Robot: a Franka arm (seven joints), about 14 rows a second.
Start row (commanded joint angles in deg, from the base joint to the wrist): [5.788 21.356 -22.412 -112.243 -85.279 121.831 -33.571]
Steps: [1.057 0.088 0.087 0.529 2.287 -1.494 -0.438]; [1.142 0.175 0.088 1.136 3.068 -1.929 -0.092]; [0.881 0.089 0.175 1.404 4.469 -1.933 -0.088]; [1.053 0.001 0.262 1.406 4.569 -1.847 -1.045]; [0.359 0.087 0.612 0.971 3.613 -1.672 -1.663]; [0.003 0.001 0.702 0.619 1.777 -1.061 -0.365]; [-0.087 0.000 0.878 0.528 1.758 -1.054 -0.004]
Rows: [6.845 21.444 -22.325 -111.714 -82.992 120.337 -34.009]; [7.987 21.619 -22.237 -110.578 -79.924 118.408 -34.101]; [8.868 21.708 -22.062 -109.174 -75.455 116.475 -34.189]; [9.921 21.709 -21.800 -107.768 -70.886 114.628 -35.234]; [10.280 21.796 -21.188 -106.797 -67.273 112.956 -36.897]; [10.283 21.797 -20.486 -106.178 -65.496 111.895 -37.262]; [10.196 21.797 -19.608 -105.650 -63.738 110.841 -37.266]
